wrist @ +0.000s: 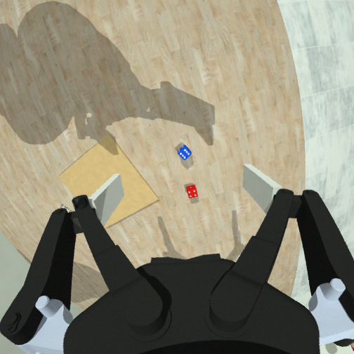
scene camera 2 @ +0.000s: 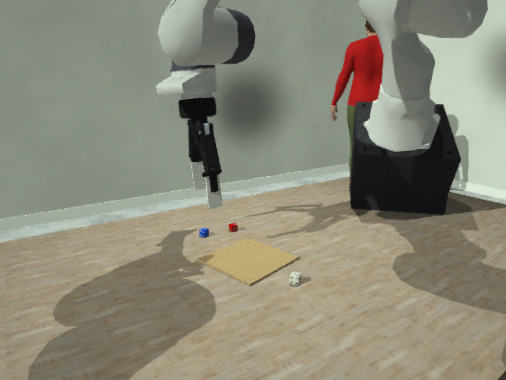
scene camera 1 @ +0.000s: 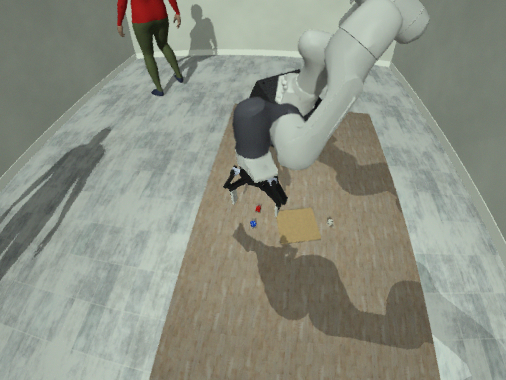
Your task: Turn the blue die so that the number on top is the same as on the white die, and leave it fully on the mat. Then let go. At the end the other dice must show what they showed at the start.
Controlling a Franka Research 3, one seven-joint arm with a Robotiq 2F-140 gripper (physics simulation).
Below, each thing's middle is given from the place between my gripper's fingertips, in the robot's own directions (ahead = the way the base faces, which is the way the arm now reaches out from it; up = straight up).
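Tan mat [scene camera 2: 248, 261]: from my hand, 10 mm ahead, 150 mm to the left, 90 mm below.
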